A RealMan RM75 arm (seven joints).
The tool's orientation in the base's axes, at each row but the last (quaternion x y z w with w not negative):
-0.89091, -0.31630, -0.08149, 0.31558
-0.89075, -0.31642, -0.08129, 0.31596
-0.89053, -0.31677, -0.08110, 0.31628
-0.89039, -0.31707, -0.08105, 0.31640
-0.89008, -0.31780, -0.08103, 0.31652
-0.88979, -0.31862, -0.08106, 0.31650
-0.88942, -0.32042, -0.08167, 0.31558
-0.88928, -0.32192, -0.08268, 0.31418
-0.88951, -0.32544, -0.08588, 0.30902
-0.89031, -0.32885, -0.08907, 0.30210
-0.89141, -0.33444, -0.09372, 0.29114
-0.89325, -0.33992, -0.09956, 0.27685
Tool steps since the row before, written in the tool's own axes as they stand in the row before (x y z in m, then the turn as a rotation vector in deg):
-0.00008, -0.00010, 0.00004, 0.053, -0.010, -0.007
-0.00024, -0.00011, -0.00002, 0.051, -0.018, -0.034
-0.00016, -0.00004, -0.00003, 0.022, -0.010, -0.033
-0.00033, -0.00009, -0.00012, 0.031, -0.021, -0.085
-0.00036, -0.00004, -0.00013, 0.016, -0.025, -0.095
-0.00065, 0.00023, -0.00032, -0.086, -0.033, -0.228
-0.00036, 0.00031, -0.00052, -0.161, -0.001, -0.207
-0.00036, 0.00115, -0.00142, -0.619, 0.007, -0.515
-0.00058, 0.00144, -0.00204, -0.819, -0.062, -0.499
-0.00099, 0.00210, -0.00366, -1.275, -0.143, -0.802
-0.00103, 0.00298, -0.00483, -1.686, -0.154, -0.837
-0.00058, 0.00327, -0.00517, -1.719, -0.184, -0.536
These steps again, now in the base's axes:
-0.00013, 0.00004, -0.00001, 0.036, 0.029, 0.029
-0.00026, -0.00007, -0.00001, 0.031, 0.016, 0.054
-0.00015, -0.00008, -0.00001, 0.013, -0.003, 0.039
-0.00031, -0.00019, 0.00003, 0.016, -0.024, 0.088
-0.00030, -0.00024, 0.00000, 0.003, -0.035, 0.093
-0.00035, -0.00067, -0.00009, -0.075, -0.165, 0.166
-0.00006, -0.00069, 0.00013, -0.115, -0.210, 0.108
0.00052, -0.00174, 0.00041, -0.449, -0.642, 0.187
0.00056, -0.00240, 0.00070, -0.648, -0.696, 0.137
0.00073, -0.00397, 0.00157, -1.038, -1.070, 0.256
0.00129, -0.00518, 0.00219, -1.356, -1.307, 0.141
0.00179, -0.00524, 0.00267, -1.404, -1.137, -0.108

